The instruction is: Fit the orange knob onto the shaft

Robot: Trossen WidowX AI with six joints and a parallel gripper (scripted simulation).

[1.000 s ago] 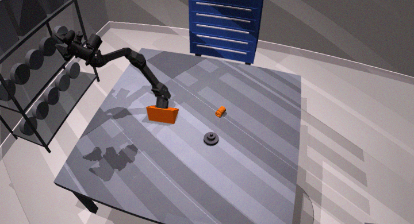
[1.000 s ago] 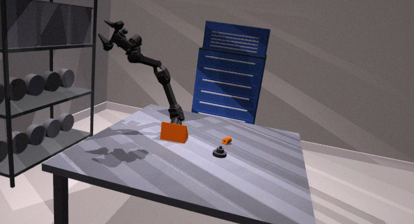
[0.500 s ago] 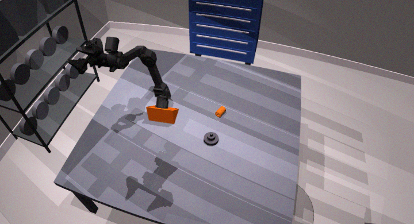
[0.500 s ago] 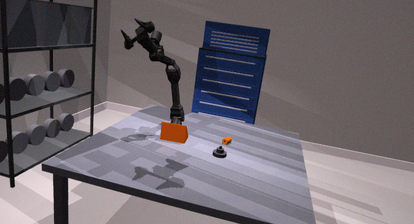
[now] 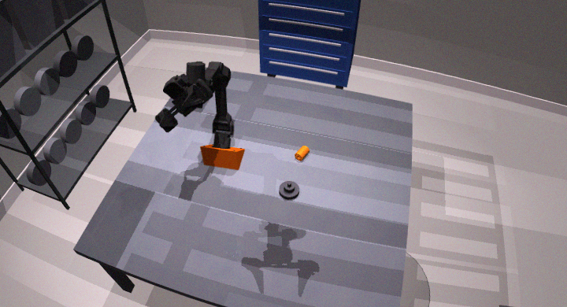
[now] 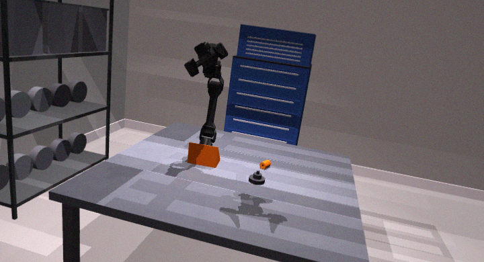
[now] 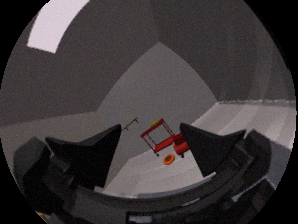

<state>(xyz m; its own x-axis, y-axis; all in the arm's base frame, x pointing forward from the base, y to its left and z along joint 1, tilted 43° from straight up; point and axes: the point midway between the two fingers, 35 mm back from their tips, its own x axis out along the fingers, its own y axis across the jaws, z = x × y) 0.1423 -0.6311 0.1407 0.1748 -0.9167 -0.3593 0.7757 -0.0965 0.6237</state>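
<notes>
The orange knob is 25 cm ahead of my gripper tip, 52 cm to the left of it and 61 cm below it. From my gripper tip the other things lie so: dark round pedestal (25 cm ahead, 31 cm to the left, 60 cm below).
</notes>
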